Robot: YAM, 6 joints.
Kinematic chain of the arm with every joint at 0, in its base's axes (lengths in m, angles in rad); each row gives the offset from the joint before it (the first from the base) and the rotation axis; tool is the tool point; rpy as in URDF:
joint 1: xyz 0 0 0.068 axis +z
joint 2: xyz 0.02 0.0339 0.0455 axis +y
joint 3: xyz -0.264 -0.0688 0 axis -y
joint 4: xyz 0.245 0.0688 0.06 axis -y
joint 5: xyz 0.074 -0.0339 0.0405 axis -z
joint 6: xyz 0.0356 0 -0.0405 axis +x
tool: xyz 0 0 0 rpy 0 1.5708 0
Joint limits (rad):
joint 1: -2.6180..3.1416
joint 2: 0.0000..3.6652
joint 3: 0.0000..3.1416
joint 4: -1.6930..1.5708
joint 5: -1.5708..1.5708
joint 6: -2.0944..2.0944
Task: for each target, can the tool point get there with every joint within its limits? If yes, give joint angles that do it. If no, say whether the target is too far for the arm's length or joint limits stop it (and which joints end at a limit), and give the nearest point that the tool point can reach.
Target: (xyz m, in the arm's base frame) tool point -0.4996 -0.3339 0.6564
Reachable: no: too far | nearest point -0.3968 -0.2652 0.5408 | short by 0.169 m
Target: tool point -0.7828 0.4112 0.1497
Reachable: no: too far | nearest point -0.5713 0.3001 0.1397 | short by 0.239 m
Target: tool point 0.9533 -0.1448 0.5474
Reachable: no: too far | nearest point 0.5820 -0.0884 0.3748 | short by 0.413 m
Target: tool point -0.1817 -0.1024 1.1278
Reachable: no: too far | nearest point -0.1165 -0.0670 0.7288 | short by 0.406 m
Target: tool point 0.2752 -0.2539 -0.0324
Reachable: yes | joints -0.6891 2.6619 1.6194 -1.1008 0.6318 -0.7320
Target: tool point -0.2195 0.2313 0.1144
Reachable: yes | joints 2.3398 1.9147 0.5185 1.2423 0.0884 1.3439
